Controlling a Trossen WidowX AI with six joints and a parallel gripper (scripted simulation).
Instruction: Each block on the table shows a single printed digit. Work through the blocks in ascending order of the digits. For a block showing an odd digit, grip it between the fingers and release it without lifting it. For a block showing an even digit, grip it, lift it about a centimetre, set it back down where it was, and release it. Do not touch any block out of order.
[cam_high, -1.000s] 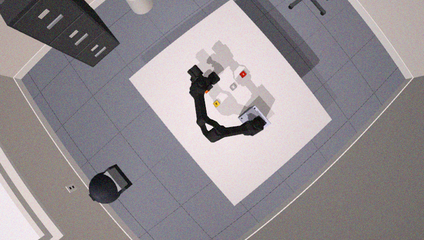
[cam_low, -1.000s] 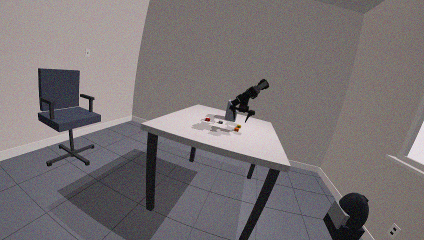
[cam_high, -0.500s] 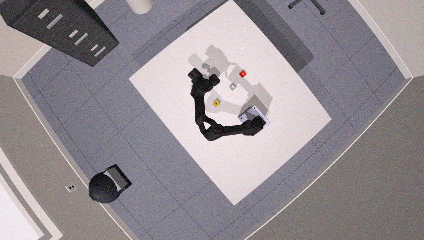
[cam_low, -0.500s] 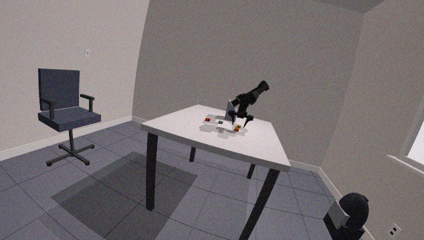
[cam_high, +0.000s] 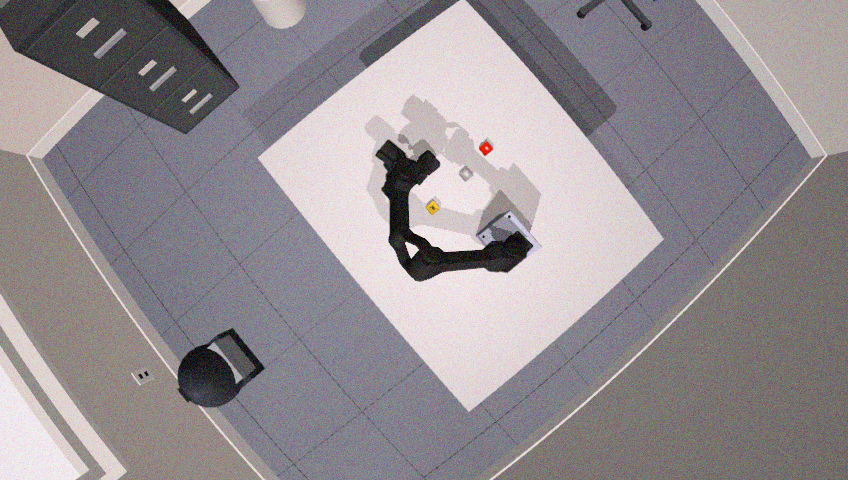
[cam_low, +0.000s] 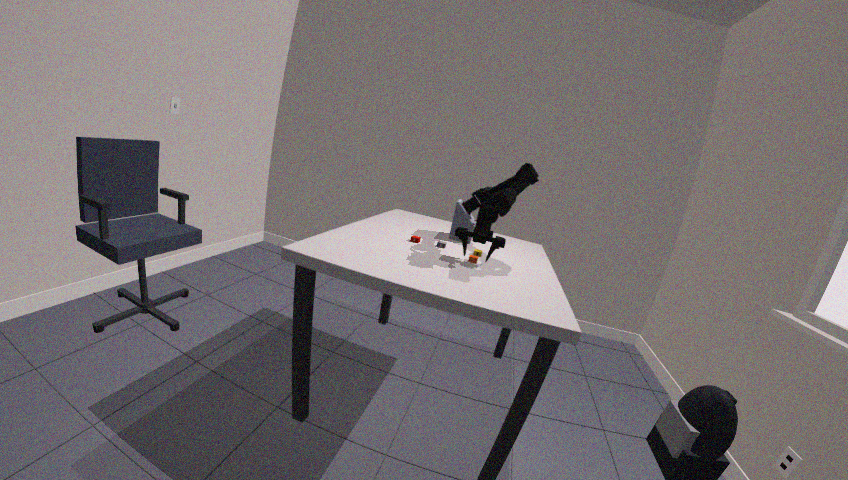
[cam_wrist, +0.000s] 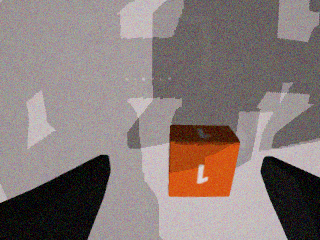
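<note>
My gripper tip is 110 mm past the grey block and 140 mm to the left of it. Round my gripper tip: red block 100 mm behind, 250 mm to the right; then yellow block 110 mm behind, 10 mm to the left; then orange block 10 mm to the right.
</note>
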